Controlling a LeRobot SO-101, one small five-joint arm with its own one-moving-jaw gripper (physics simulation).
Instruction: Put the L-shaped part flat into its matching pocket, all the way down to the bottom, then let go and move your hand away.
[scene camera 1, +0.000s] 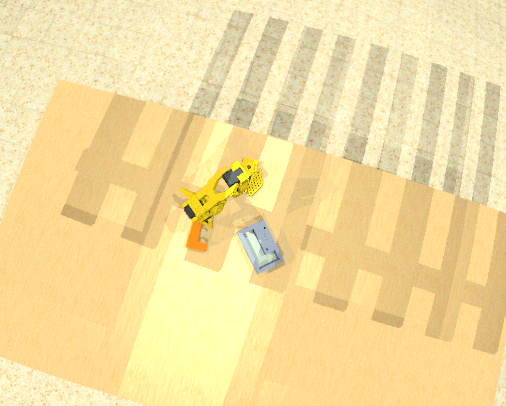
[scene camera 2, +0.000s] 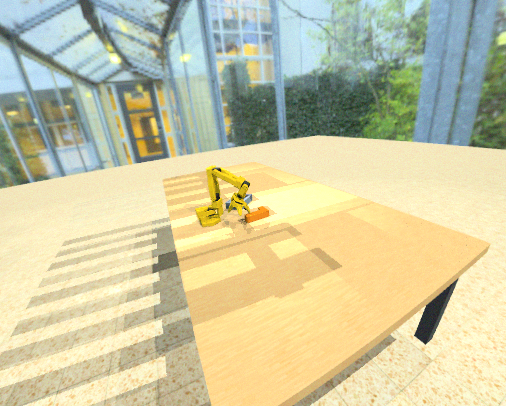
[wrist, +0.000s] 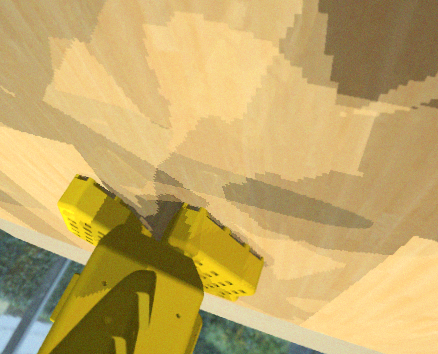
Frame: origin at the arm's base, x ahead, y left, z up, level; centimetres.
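Where they show: hand, tool point: (scene camera 2: 228, 212) (wrist: 153, 292); arm's base, link origin: (scene camera 1: 243, 186) (scene camera 2: 213, 220) (wrist: 153, 215).
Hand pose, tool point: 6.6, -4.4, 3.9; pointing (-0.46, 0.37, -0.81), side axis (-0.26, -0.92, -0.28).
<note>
Each offset is from my tool point to the centre of the thing, as dx, dy, dz. Level surfaces: height alone.
The orange L-shaped part @[+11.0, -4.5, -2.4] (scene camera 1: 196, 238) (scene camera 2: 257, 213) lies flat on the wooden table @[dz -3.9] (scene camera 1: 332, 342) (scene camera 2: 332, 306). The grey block with the L-shaped pocket @[+10.6, +14.2, -2.1] (scene camera 1: 260, 250) (scene camera 2: 246, 197) lies to the right of it, and its pocket is empty. My gripper (scene camera 1: 196, 207) (scene camera 2: 239, 208) is open and empty. It points down just above the top end of the L-shaped part, apart from it.
The arm's base (scene camera 1: 250, 178) (scene camera 2: 209, 215) stands near the table's far edge, behind the block. Tiled floor (scene camera 1: 151, 40) lies beyond that edge. Patchy shadows cross the table.
</note>
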